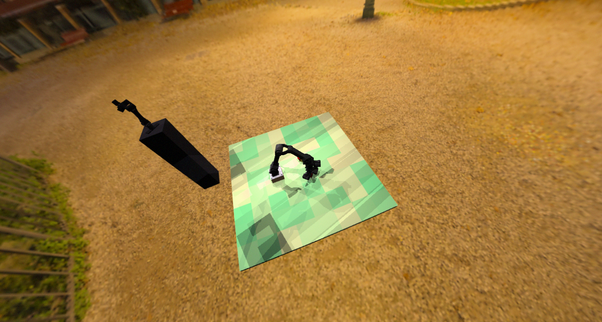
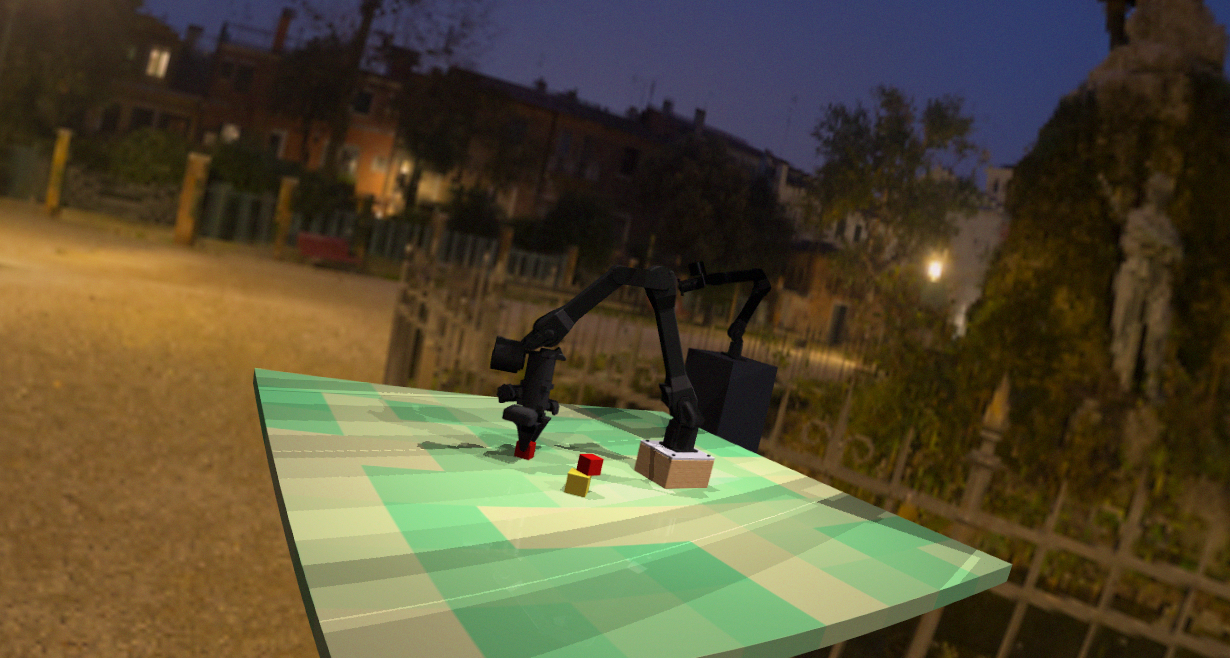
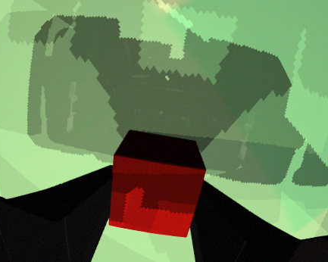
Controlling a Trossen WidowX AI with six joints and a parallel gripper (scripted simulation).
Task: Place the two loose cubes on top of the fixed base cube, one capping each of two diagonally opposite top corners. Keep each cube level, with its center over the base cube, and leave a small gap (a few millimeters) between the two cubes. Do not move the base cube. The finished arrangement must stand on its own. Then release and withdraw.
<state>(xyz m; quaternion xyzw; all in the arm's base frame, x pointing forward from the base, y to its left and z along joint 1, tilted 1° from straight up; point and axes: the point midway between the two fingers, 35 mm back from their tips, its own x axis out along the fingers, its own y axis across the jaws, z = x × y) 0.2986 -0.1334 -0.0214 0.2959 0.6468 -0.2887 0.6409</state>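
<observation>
The yellow base cube is 20 cm to the left of my gripper tip.
</observation>
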